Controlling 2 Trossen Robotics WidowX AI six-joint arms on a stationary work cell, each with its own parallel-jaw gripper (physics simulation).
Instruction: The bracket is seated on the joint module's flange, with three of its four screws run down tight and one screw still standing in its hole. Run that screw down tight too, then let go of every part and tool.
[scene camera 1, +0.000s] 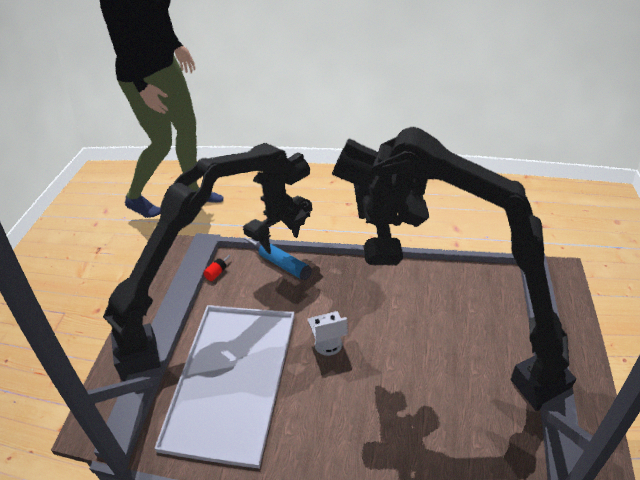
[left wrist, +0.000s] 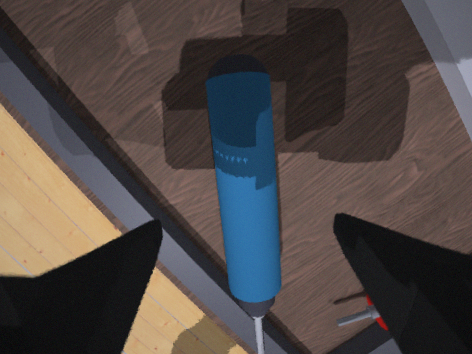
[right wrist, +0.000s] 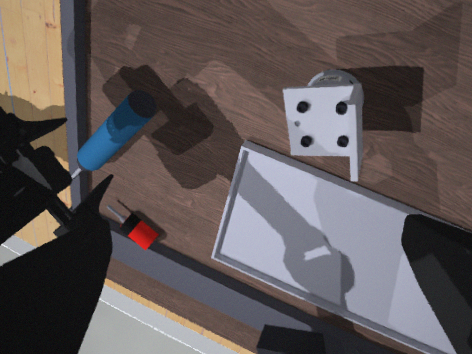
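The white bracket (scene camera 1: 331, 327) (right wrist: 322, 123) sits on the grey joint module (scene camera 1: 328, 347) (right wrist: 325, 78), upright near the tray. Four dark screw heads show in its plate in the right wrist view; I cannot tell whether one stands higher. A blue screwdriver (scene camera 1: 283, 260) (left wrist: 249, 225) (right wrist: 114, 134) lies at the table's back left, its shaft reaching over the frame rail. My left gripper (scene camera 1: 282, 242) (left wrist: 249, 225) (right wrist: 88, 148) is open and empty, above the blue screwdriver with its fingers on either side in the left wrist view. My right gripper (scene camera 1: 383, 252) (right wrist: 259, 231) is open and empty, high at the back.
A short red screwdriver (scene camera 1: 213, 269) (left wrist: 382, 321) (right wrist: 142, 234) lies left of the blue one in the scene view. A white tray (scene camera 1: 232, 413) (right wrist: 370, 215) lies left of the joint module there. Grey frame rails edge the table. A person (scene camera 1: 155, 98) stands behind it.
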